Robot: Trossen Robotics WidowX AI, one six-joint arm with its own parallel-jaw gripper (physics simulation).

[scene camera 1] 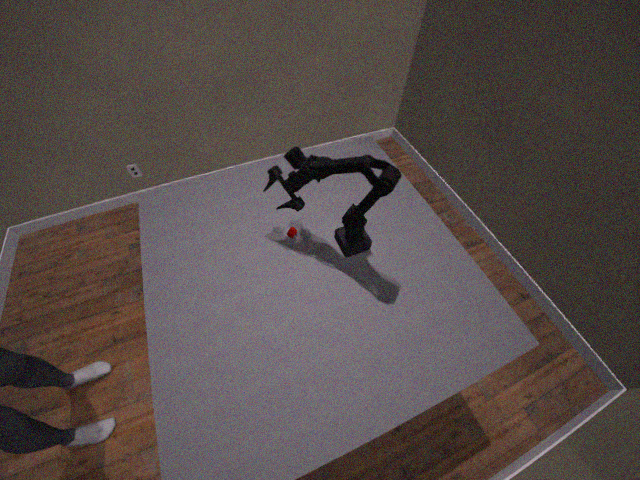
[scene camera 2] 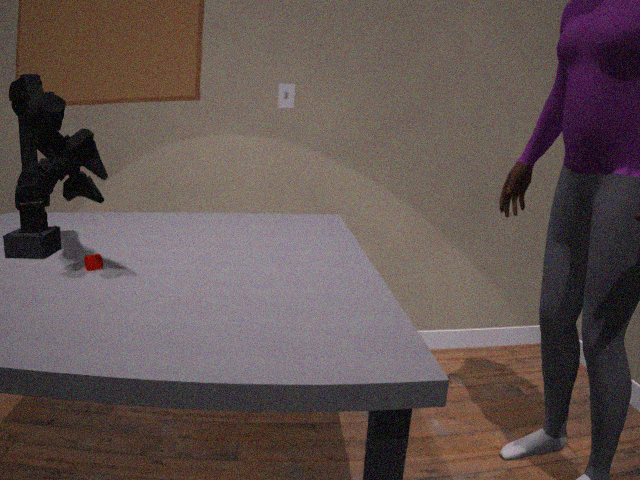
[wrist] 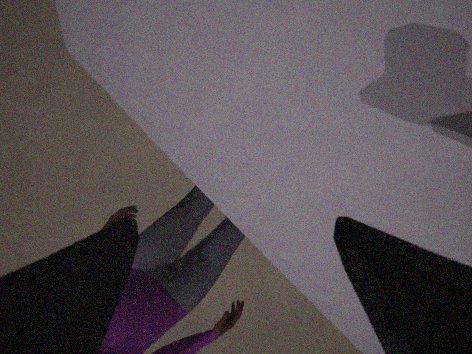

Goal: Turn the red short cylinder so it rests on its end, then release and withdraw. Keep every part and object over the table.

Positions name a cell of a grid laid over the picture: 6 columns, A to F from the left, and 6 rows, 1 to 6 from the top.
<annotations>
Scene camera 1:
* my gripper: C3
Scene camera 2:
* my gripper: A3
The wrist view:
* my gripper: D4
</annotations>
